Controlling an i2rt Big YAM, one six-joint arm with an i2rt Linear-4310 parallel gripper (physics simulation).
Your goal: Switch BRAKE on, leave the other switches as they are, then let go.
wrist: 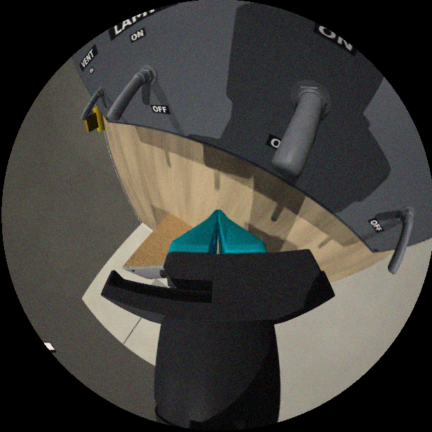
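My gripper (217,214) is shut and empty, its teal fingertips together below the dark panel's lower edge. A large grey lever (300,132) is up and to the right of the fingertips, apart from them. It slants down, away from the ON label (336,39), and covers part of the lower label beside it. No BRAKE label shows in the wrist view, so I cannot tell which lever is BRAKE. The LAMP lever (129,92) hangs down near its OFF label (160,109). The small VENT lever (92,104) at the left also points down.
The dark grey panel (195,80) fills the top, with a wooden face (150,160) below it. Another lever (402,240) hangs down at the right, near an OFF label (375,225). A yellow and black object (93,121) is at the left. A brown board (155,242) lies behind my gripper.
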